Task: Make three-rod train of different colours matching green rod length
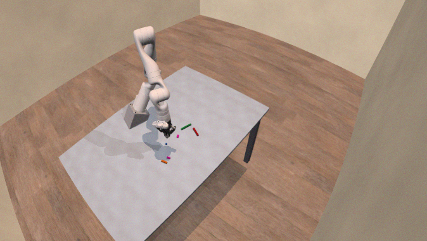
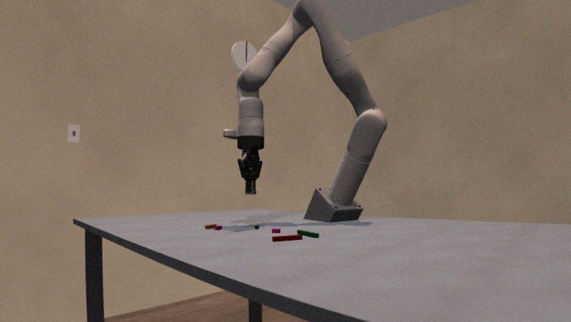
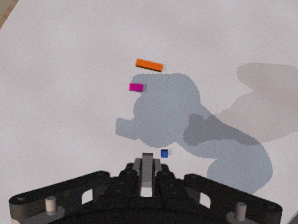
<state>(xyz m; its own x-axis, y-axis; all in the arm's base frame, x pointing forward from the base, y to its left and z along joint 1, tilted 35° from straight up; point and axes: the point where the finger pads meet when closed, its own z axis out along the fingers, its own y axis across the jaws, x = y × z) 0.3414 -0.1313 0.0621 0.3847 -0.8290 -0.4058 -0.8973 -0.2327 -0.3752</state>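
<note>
Right now my hand is 3 cm past the blue rod and 12 cm above it. From my hand the other things lie so: grey rod (1 cm below); green rod (1 cm behind, 19 cm to the left, 12 cm below); orange rod (5 cm ahead, 12 cm to the right, 12 cm below).
</note>
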